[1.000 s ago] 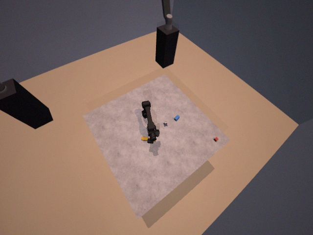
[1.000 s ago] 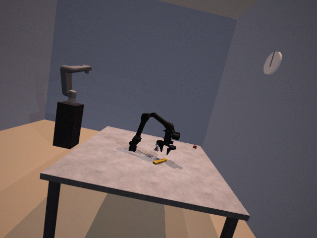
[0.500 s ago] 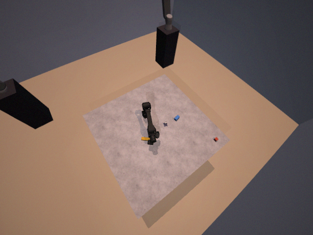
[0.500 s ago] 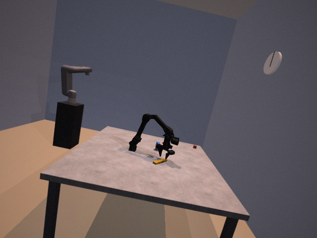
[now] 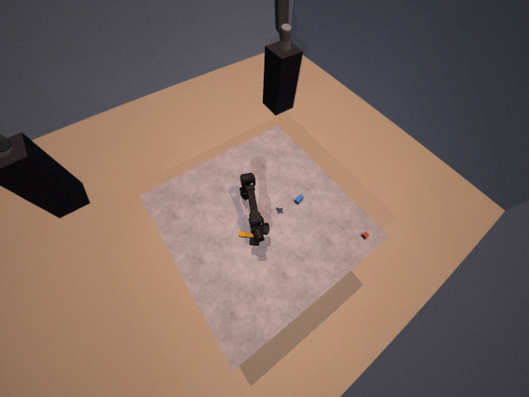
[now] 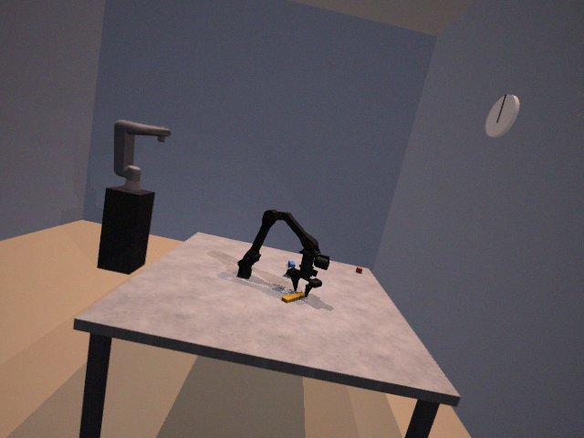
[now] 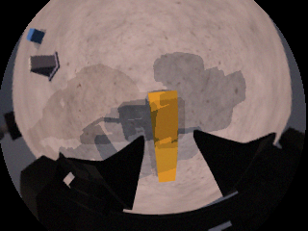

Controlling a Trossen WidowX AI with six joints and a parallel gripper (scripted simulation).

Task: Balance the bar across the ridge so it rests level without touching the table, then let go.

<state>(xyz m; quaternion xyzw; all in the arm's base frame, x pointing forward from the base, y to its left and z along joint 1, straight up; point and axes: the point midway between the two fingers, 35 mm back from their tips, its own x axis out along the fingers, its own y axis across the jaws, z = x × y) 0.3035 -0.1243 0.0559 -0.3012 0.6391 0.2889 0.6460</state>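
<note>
My gripper tip is now 2 cm to the left of the yellow bar, 2 cm past it and 1 cm above it. From my gripper tip the other things lie so: blue piece (42 cm to the left, 5 cm behind); then small red cube (62 cm to the left, 44 cm ahead).
</note>
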